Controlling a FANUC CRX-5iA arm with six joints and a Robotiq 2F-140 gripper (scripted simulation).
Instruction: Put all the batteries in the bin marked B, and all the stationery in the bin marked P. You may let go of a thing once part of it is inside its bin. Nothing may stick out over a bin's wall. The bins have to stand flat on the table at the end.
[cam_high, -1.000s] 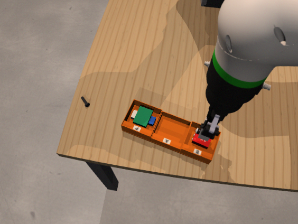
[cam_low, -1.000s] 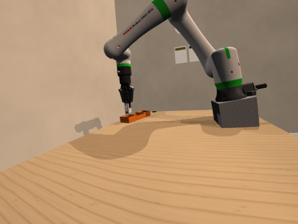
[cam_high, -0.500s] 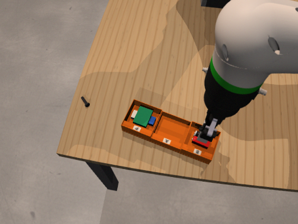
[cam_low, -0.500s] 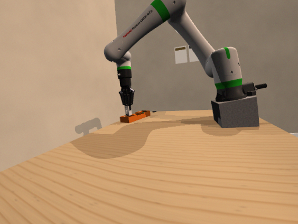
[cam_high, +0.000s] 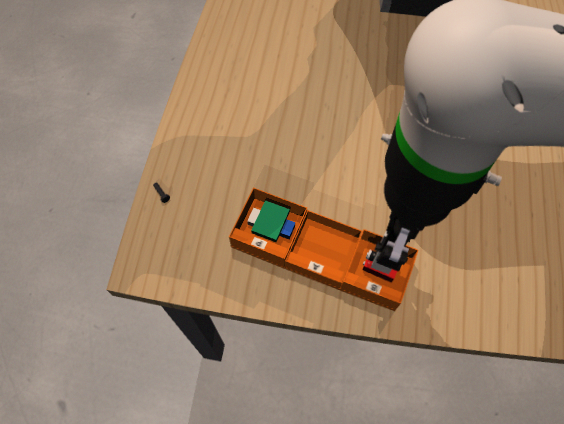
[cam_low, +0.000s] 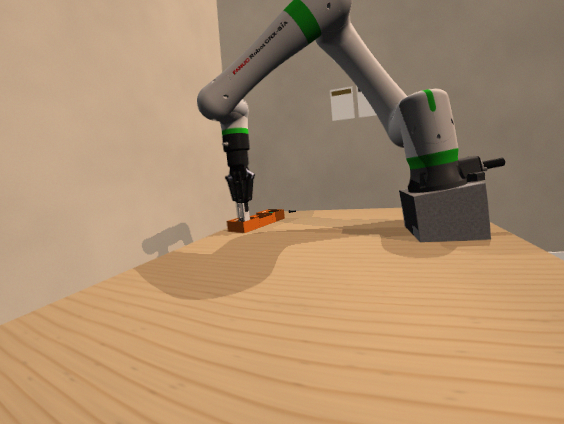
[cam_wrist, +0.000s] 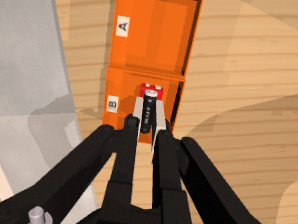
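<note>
Now: hand 3 cm above the black cylindrical battery. The rest, counted from my hand: orange bin row: 2 cm behind, 8 cm to the right, 5 cm below; red battery pack: 1 cm to the right, 5 cm below; green pad: 6 cm behind, 16 cm to the right, 4 cm below.
</note>
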